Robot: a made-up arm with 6 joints. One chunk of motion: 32 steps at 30 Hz.
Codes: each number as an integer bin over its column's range. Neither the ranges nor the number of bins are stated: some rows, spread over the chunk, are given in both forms.
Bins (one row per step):
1: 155 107 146 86 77 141
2: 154 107 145 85 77 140
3: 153 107 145 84 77 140
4: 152 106 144 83 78 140
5: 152 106 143 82 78 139
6: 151 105 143 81 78 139
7: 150 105 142 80 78 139
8: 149 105 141 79 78 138
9: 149 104 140 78 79 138
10: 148 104 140 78 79 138
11: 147 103 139 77 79 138
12: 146 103 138 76 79 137
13: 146 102 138 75 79 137
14: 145 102 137 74 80 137
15: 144 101 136 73 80 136
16: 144 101 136 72 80 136
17: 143 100 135 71 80 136
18: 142 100 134 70 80 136
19: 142 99 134 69 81 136
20: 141 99 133 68 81 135
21: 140 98 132 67 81 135
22: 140 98 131 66 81 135
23: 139 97 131 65 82 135
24: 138 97 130 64 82 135
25: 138 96 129 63 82 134
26: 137 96 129 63 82 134
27: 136 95 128 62 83 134
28: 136 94 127 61 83 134
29: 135 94 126 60 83 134
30: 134 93 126 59 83 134
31: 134 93 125 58 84 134
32: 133 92 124 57 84 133
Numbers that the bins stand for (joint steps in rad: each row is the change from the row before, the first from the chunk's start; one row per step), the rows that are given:
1: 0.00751 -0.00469 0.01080 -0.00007 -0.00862 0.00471
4: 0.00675 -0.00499 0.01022 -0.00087 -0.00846 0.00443
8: 0.00598 -0.00529 0.00936 -0.00193 -0.00846 0.00388
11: 0.00547 -0.00590 0.00879 -0.00247 -0.00830 0.00388
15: 0.00471 -0.00650 0.00793 -0.00353 -0.00814 0.00333
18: 0.00420 -0.00680 0.00736 -0.00433 -0.00814 0.00333
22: 0.00369 -0.00741 0.00650 -0.00540 -0.00798 0.00306
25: 0.00318 -0.00801 0.00593 -0.00620 -0.00782 0.00278
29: 0.00241 -0.00862 0.00507 -0.00700 -0.00765 0.00278
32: 0.00190 -0.00922 0.00450 -0.00780 -0.00749 0.00251
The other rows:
2: 0.00725 -0.00469 0.01051 -0.00033 -0.00862 0.00443
3: 0.00700 -0.00469 0.01051 -0.00060 -0.00862 0.00443
5: 0.00675 -0.00499 0.00994 -0.00113 -0.00846 0.00416
6: 0.00649 -0.00529 0.00994 -0.00140 -0.00846 0.00416
7: 0.00624 -0.00529 0.00965 -0.00167 -0.00846 0.00416
9: 0.00598 -0.00560 0.00908 -0.00220 -0.00830 0.00388
10: 0.00573 -0.00560 0.00908 -0.00220 -0.00830 0.00388
12: 0.00522 -0.00590 0.00851 -0.00273 -0.00830 0.00361
13: 0.00522 -0.00620 0.00851 -0.00300 -0.00830 0.00361
14: 0.00496 -0.00620 0.00822 -0.00327 -0.00814 0.00361
16: 0.00471 -0.00650 0.00793 -0.00380 -0.00814 0.00333
17: 0.00445 -0.00680 0.00765 -0.00407 -0.00814 0.00333
19: 0.00420 -0.00711 0.00736 -0.00460 -0.00798 0.00333
20: 0.00394 -0.00711 0.00707 -0.00487 -0.00798 0.00306
21: 0.00369 -0.00741 0.00679 -0.00513 -0.00798 0.00306
23: 0.00343 -0.00771 0.00650 -0.00567 -0.00782 0.00306
24: 0.00318 -0.00771 0.00622 -0.00593 -0.00782 0.00306
26: 0.00292 -0.00801 0.00593 -0.00620 -0.00782 0.00278
27: 0.00267 -0.00831 0.00564 -0.00647 -0.00765 0.00278
28: 0.00267 -0.00862 0.00536 -0.00673 -0.00765 0.00278
30: 0.00216 -0.00892 0.00507 -0.00727 -0.00765 0.00278
31: 0.00216 -0.00892 0.00478 -0.00753 -0.00749 0.00278

